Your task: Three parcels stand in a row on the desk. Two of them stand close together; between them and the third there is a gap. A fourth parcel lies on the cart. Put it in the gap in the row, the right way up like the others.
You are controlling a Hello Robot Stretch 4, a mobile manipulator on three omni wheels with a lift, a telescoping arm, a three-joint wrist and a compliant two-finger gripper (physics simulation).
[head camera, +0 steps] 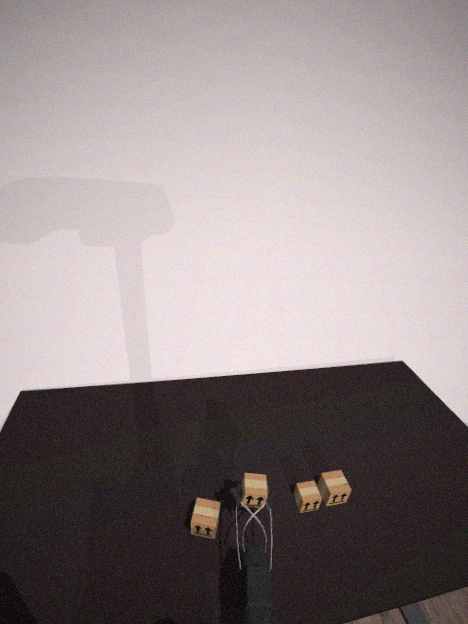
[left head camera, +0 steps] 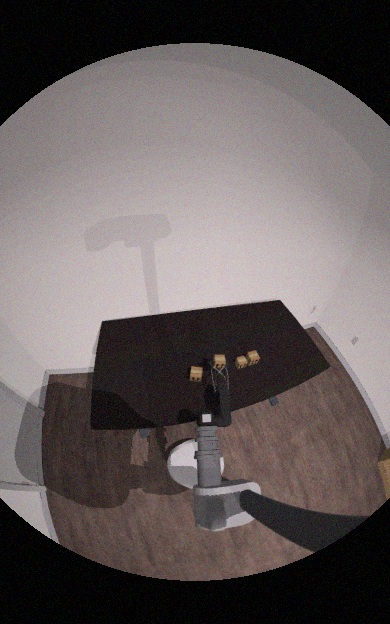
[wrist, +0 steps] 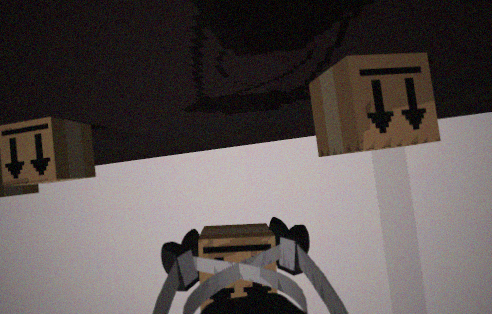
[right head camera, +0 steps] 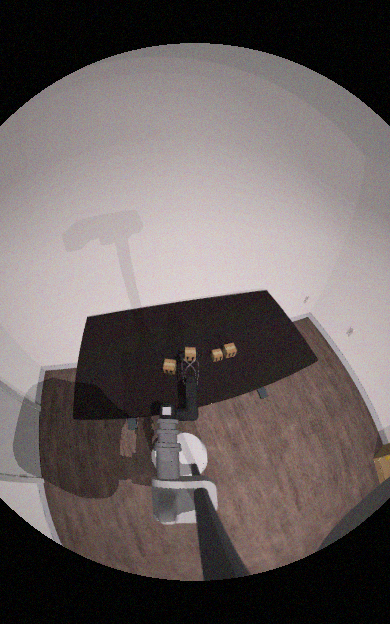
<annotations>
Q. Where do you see a dark desk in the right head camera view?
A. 119, 374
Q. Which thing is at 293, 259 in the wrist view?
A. My gripper.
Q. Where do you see a dark desk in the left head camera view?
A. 142, 364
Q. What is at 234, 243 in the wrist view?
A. A parcel.
</annotations>
